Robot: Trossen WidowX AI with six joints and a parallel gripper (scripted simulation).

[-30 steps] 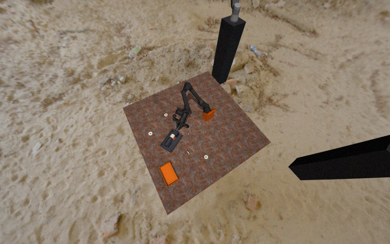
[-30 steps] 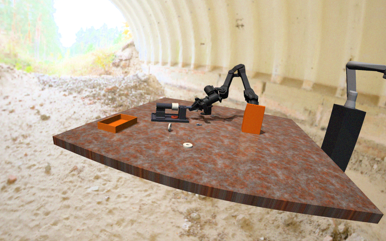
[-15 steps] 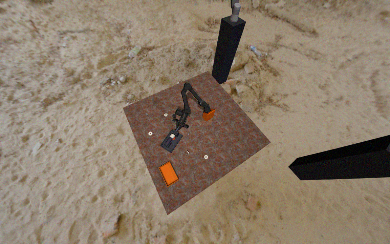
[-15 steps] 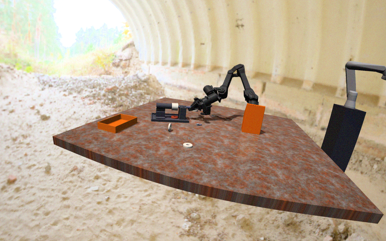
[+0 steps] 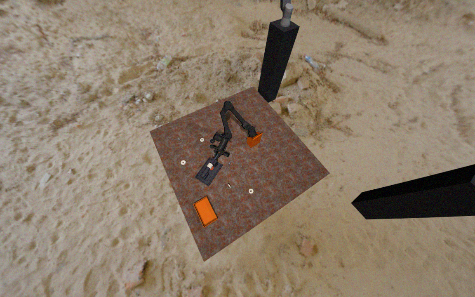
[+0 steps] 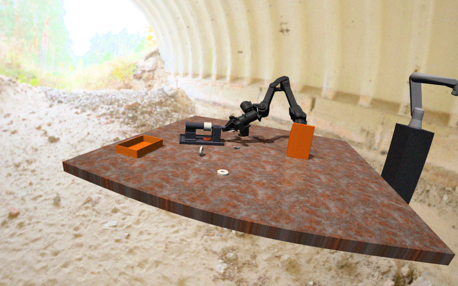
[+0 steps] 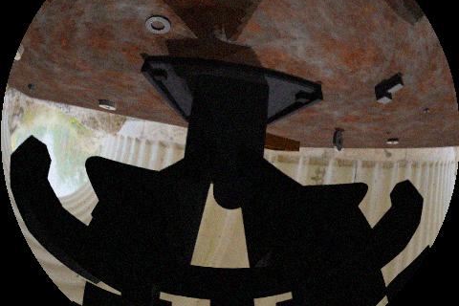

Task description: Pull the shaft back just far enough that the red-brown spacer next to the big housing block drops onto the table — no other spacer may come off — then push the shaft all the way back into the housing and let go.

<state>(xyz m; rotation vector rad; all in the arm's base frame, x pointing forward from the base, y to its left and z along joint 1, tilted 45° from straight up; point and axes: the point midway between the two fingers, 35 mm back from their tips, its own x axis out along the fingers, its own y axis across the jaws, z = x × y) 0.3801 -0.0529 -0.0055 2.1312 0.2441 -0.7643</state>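
Now: the cream spacer 80 mm ahead of my gripper tip, 40 mm to the left of it and 20 mm above it. From my gripper tip the other things lie so: orange tray 330 mm to the left, 300 mm ahead, 50 mm below; shaft 30 mm ahead, 20 mm above, 10 mm to the left; red-brown spacer 70 mm ahead, 50 mm below, 30 mm to the left.
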